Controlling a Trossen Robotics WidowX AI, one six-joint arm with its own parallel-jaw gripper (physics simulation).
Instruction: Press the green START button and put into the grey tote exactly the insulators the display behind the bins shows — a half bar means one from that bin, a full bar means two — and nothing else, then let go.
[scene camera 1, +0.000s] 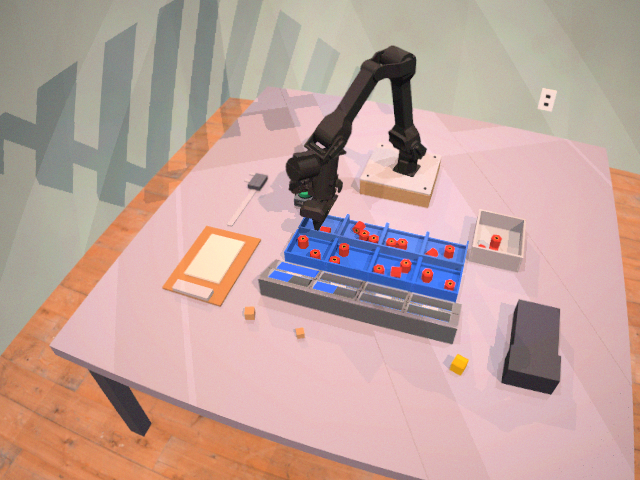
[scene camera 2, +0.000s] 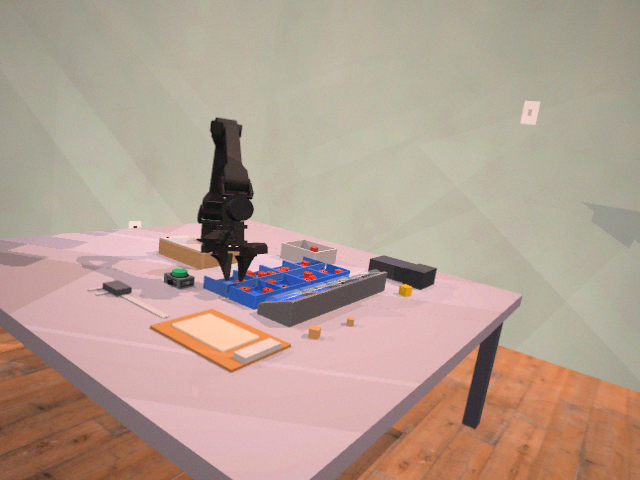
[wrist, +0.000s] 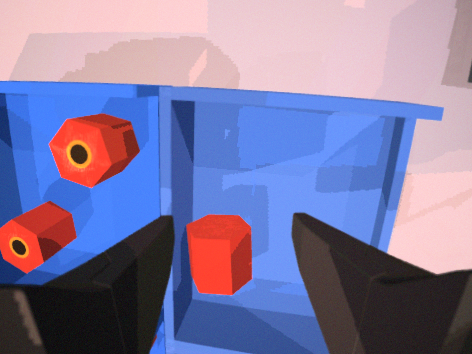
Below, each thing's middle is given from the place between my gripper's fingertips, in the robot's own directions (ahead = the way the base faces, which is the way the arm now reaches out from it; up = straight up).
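Grey tote (scene camera 1: 509, 256): my hand is 440 mm to the right of it and 180 mm beyond it. Dark box (scene camera 1: 532, 362): 110 mm ahead of my hand and 600 mm to the left of it. Going by their middles, the grey tote is the nearest to my hand of the things named here.
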